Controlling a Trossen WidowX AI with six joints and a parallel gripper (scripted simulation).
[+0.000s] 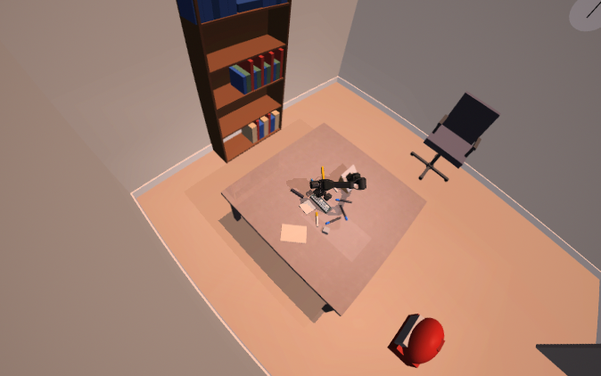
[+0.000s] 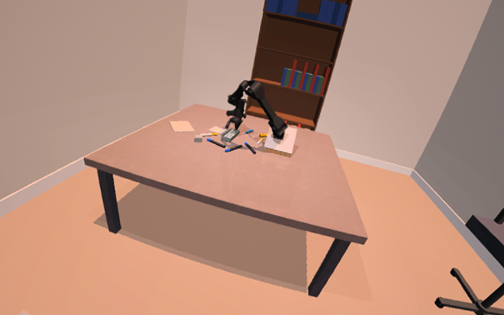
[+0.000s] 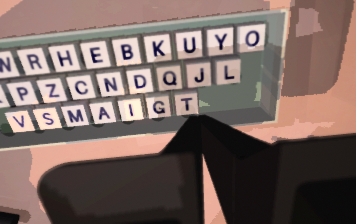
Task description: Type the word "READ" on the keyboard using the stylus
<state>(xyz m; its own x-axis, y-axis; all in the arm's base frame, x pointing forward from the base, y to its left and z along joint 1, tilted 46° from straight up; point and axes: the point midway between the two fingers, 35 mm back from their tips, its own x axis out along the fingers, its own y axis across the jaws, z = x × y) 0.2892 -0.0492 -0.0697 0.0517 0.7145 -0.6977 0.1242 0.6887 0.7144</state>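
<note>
Now: the blue stylus 9 cm to the right of my gripper tip, 7 cm behind it and 3 cm below it. The rest, counted from my gripper tip: yellow pen (22 cm behind, 13 cm to the right, 3 cm below); grey eraser (23 cm to the left, 19 cm ahead, 3 cm below); dark cylinder (15 cm to the right, 9 cm ahead, 3 cm below).
</note>
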